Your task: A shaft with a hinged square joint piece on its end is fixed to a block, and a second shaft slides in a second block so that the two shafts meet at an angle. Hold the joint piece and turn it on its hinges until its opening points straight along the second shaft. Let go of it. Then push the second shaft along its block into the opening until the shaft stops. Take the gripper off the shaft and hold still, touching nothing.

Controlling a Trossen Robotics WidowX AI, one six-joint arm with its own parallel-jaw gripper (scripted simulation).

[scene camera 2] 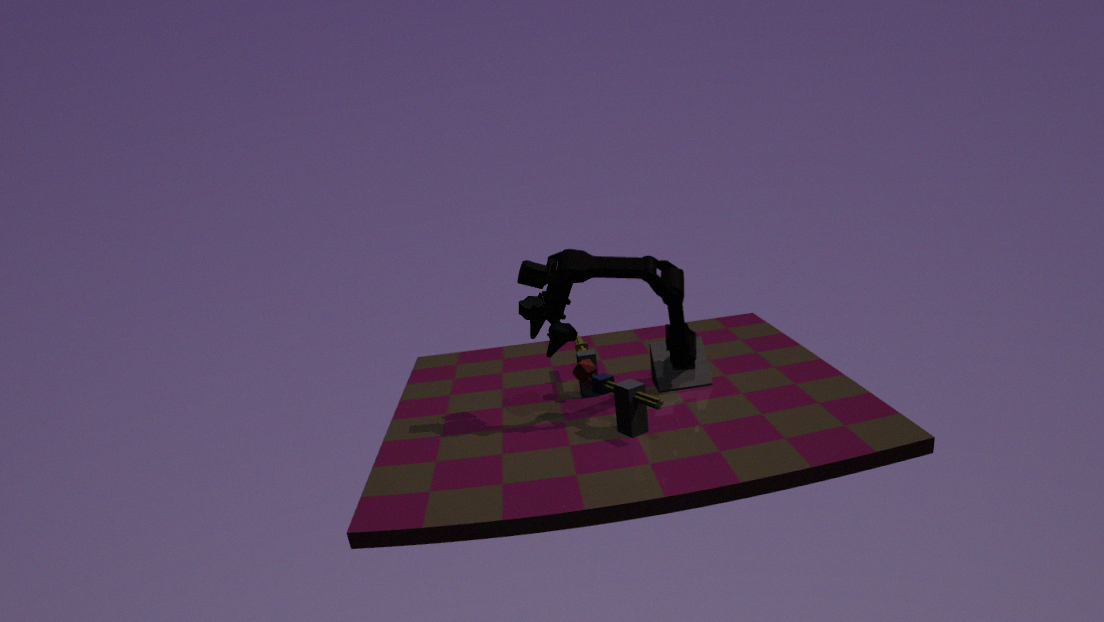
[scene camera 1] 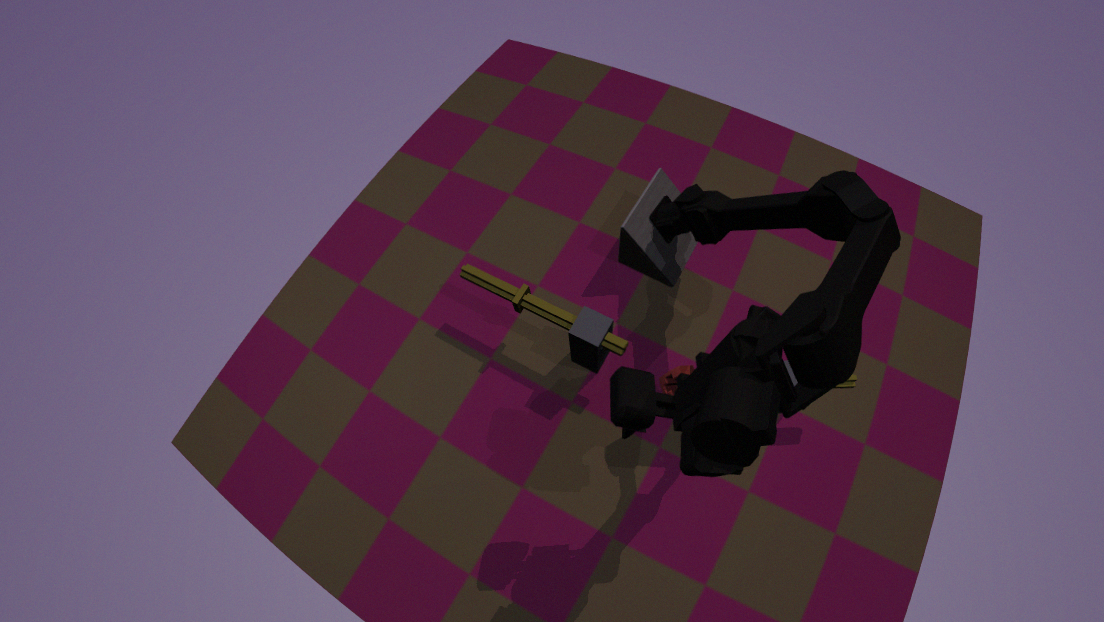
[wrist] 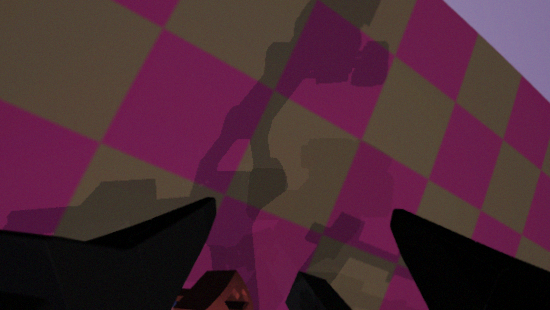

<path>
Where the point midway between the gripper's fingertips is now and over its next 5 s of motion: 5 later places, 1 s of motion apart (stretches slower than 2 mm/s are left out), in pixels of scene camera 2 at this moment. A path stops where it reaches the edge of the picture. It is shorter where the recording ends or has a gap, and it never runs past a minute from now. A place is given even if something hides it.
My gripper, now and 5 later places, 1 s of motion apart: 540,347; 556,332; 556,335; 556,338; 557,356; 579,371
</path>
